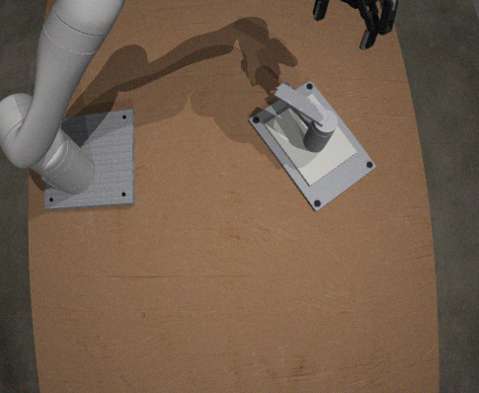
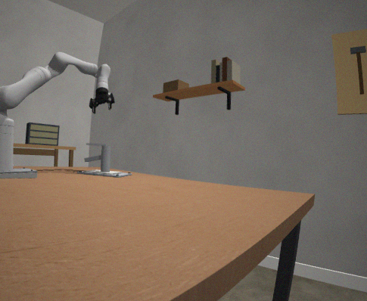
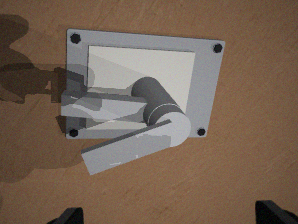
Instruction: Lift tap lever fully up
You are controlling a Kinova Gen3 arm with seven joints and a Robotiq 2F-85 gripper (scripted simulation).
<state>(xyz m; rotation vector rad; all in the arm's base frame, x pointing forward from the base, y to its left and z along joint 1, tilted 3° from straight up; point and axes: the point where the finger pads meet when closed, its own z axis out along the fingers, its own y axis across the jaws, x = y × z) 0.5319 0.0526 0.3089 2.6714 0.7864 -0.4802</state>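
My gripper is now 190 mm above the flat lever, 50 mm to the left of it and 50 mm past it. The rest, counted from my hand: tap (250 mm below, 70 mm to the right, 30 mm behind).
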